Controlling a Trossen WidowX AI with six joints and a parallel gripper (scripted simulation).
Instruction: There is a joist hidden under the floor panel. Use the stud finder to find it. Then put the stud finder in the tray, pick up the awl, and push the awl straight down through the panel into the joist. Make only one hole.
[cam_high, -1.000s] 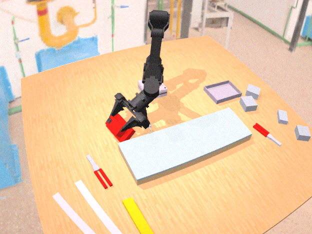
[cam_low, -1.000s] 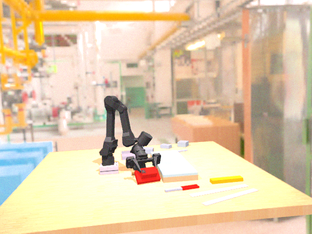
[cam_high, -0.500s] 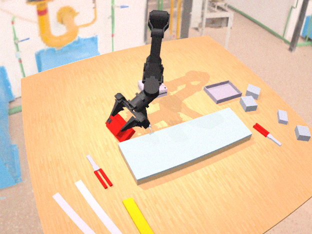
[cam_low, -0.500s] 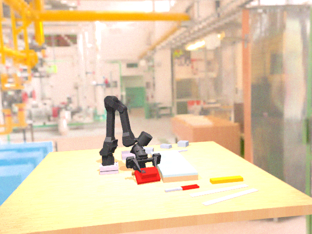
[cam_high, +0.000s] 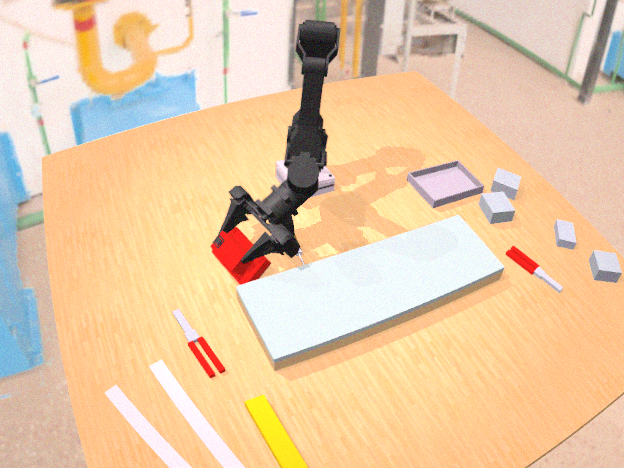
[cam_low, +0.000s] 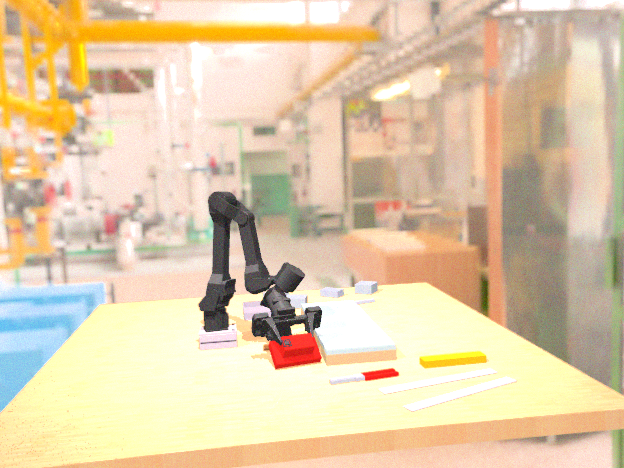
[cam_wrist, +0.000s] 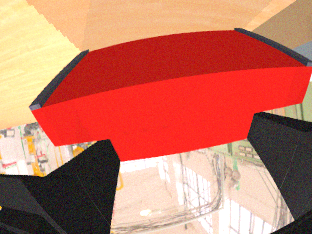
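Now: the red stud finder 20 mm behind my gripper tip and 10 mm below it. From my gripper tip the other things lie so: awl: 140 mm to the left, 60 mm below, 20 mm ahead; then yellow strip: 360 mm ahead, 130 mm to the right, 50 mm below; then lilac tray: 580 mm to the left, 50 mm below, 30 mm ahead.
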